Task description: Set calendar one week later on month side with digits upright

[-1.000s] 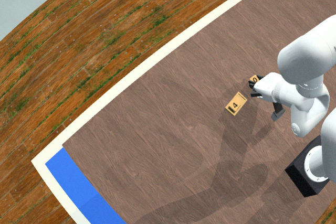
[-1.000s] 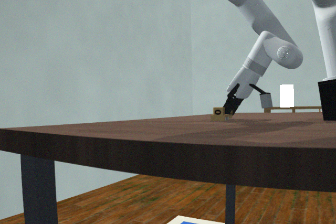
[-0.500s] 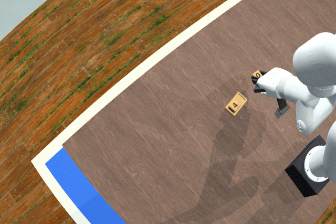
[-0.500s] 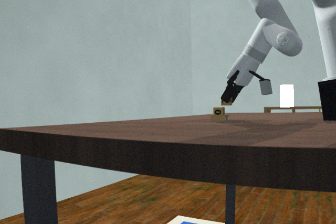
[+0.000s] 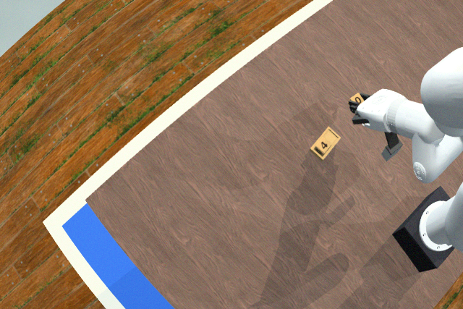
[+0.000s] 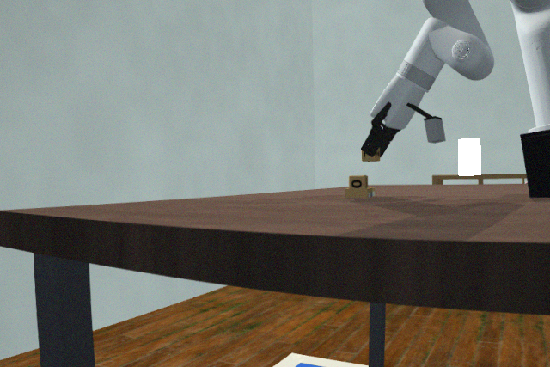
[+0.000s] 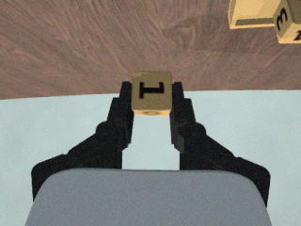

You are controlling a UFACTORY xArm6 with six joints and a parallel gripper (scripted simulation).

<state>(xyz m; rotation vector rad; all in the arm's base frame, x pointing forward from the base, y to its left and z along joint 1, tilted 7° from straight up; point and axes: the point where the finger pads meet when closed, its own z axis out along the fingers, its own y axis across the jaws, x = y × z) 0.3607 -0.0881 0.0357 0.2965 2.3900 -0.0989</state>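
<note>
My gripper is now 1 cm short of the wooden cube and 2 cm above it. From my hand the other things lie so: tray (1 cm ahead, 10 cm to the left, 9 cm below).
</note>
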